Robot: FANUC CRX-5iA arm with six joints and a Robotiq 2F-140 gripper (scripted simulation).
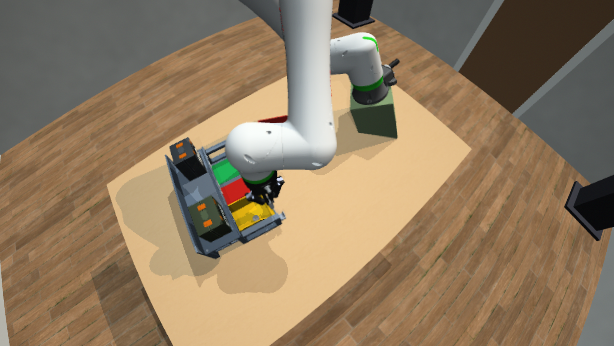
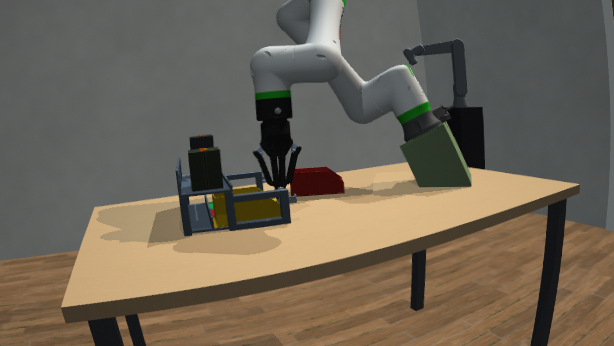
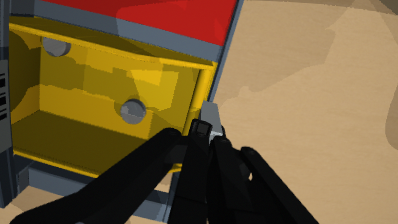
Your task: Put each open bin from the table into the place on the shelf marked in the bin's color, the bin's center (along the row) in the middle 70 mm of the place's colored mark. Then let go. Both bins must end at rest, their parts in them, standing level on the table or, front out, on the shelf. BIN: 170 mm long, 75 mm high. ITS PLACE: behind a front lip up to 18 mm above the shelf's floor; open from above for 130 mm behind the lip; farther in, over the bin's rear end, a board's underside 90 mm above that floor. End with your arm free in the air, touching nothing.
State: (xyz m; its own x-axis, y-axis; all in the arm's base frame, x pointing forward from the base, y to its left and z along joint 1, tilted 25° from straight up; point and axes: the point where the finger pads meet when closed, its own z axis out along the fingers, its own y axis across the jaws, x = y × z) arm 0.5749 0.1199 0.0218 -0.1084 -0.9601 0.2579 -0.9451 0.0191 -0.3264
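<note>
The red bin lies 240 mm to the right of my hand, 210 mm behind it and 10 mm below it. The rest, counted from my hand: yellow bin (90 mm ahead, 10 mm to the right).
</note>
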